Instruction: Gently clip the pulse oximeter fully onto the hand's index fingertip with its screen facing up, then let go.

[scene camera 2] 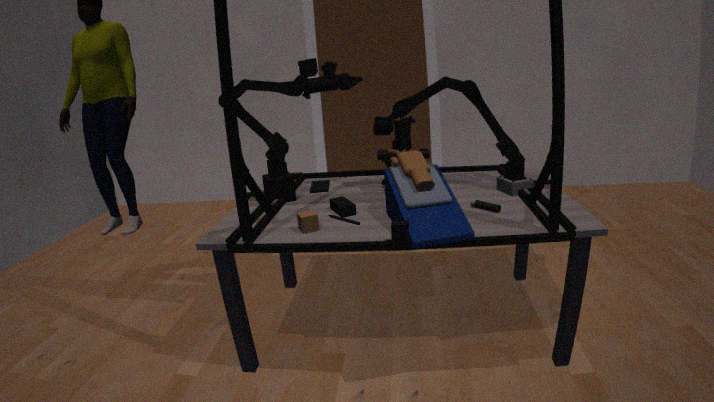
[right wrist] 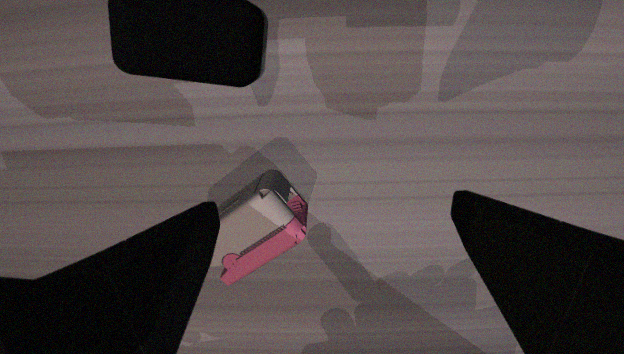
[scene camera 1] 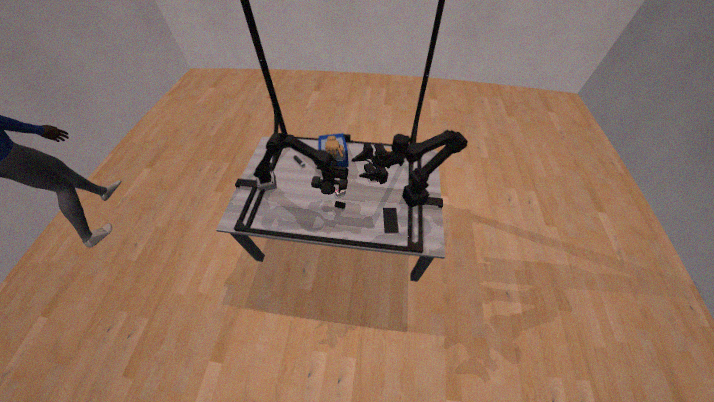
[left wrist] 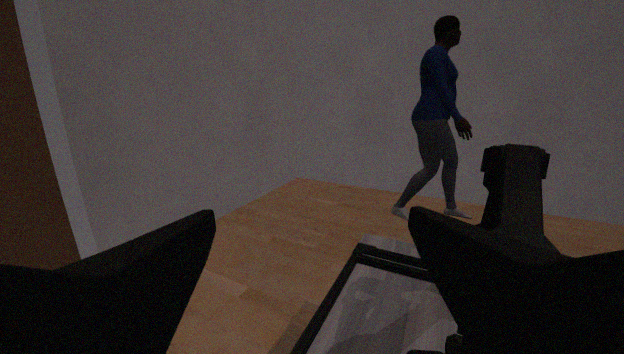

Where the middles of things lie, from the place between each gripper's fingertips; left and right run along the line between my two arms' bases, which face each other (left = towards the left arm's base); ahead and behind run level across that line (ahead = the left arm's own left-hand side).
My left hand is 160 mm past the pulse oximeter (right wrist: 267,217), 120 mm to the left of it and 400 mm above it. The rest, counted from my left hand: grey pad on blue block (scene camera 2: 435,217) (480 mm behind, 220 mm to the right, 380 mm below).
Right now the pulse oximeter is 3 cm behind my right hand, 4 cm to the left of it and 4 cm below it. Also, from my right hand: grey pad on blue block (35 cm behind, 7 cm to the right, 1 cm below).
